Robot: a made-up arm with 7 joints.
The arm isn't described. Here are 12 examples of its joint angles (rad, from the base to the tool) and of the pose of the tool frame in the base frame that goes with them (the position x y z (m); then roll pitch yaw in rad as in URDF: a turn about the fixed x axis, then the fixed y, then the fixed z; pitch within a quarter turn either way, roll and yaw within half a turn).
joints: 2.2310 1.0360 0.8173 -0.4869 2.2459 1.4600 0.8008
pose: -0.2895 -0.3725 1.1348 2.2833 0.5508 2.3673
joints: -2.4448 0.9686 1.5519 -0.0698 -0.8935 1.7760 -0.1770
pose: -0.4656 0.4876 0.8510 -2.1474 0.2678 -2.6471
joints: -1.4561 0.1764 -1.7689 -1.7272 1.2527 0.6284 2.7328
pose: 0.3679 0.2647 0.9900 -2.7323 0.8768 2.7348
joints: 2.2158 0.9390 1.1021 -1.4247 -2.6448 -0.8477 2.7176
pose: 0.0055 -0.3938 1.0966 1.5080 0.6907 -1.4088
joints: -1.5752 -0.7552 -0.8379 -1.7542 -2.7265 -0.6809 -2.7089
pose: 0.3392 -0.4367 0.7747 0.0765 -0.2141 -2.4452
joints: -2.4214 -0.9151 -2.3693 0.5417 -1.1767 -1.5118 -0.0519
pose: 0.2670 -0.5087 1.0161 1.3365 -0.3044 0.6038
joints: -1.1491 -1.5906 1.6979 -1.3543 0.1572 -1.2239 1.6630
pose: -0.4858 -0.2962 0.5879 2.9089 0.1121 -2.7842
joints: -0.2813 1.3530 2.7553 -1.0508 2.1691 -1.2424 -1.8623
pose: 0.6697 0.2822 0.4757 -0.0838 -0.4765 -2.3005
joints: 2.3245 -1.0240 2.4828 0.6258 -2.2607 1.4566 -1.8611
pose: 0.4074 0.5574 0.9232 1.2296 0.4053 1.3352
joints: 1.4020 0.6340 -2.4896 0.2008 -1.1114 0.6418 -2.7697
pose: 0.0973 -0.3814 1.2813 1.4384 0.0822 0.2292
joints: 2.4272 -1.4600 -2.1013 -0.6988 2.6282 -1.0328 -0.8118
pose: 0.5647 0.5720 0.7164 -0.4307 -0.0041 -1.1200
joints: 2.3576 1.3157 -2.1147 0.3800 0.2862 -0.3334 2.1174
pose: -0.4576 -0.6607 0.8050 2.8163 0.3482 -0.6427
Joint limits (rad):
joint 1: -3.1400..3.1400
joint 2: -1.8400..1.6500
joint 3: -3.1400..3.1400
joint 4: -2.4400..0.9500
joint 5: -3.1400..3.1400
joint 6: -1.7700..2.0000
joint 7: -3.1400..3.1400
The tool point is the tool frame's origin. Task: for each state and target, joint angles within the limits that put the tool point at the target. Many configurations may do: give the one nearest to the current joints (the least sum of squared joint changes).
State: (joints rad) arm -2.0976 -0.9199 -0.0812 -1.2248 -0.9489 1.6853 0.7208
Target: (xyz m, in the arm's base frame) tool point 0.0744 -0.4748 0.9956
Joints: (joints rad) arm -2.0314 -0.4504 -0.0143 -1.2980 -1.0548 1.8968 0.7260
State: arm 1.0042 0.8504 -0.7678 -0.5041 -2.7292 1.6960 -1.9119
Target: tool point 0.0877 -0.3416 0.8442
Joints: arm 0.7814 1.1170 -0.7854 -1.0992 -2.7411 2.0000 -1.9270
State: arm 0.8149 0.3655 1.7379 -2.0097 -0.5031 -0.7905 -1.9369
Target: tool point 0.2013 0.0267 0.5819
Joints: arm 0.7661 0.9225 2.0893 -2.4400 -0.1896 -1.0435 -2.0060
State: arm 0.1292 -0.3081 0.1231 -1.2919 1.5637 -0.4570 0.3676
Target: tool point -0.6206 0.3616 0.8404
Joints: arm 0.4067 -0.7320 0.2383 -1.1364 1.5855 -0.3567 0.3740
